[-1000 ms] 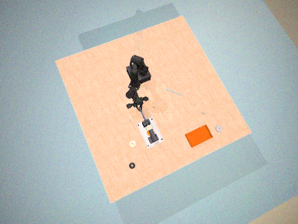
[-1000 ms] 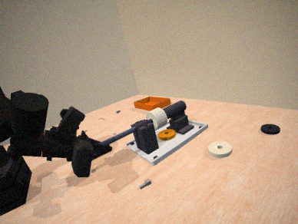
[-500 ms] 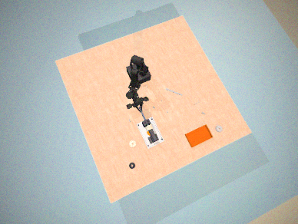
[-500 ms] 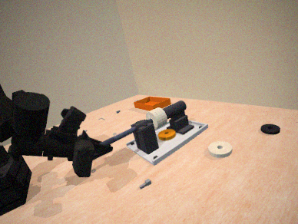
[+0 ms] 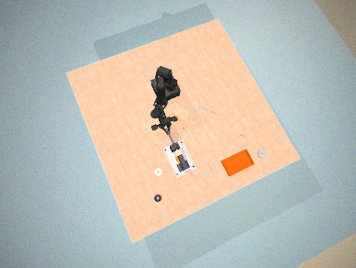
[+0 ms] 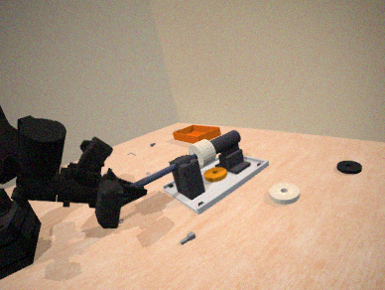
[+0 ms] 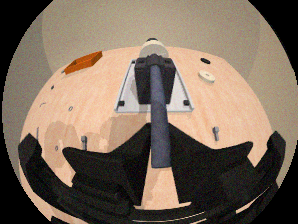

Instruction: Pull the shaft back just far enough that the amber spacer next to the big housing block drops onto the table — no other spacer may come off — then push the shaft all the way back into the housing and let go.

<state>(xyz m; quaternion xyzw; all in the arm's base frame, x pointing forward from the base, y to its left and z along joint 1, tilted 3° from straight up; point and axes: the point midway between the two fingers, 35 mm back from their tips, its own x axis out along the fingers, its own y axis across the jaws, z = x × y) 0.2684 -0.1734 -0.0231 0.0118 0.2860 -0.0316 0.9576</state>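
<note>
The shaft is 70 mm ahead of my gripper tip and 20 mm above it. The rest, counted from my gripper tip: cream washer 190 mm ahead, 180 mm to the right, 60 mm below; black washer 340 mm ahead, 270 mm to the right, 60 mm below; amber spacer 180 mm ahead, 10 mm to the right, 50 mm below.
</note>
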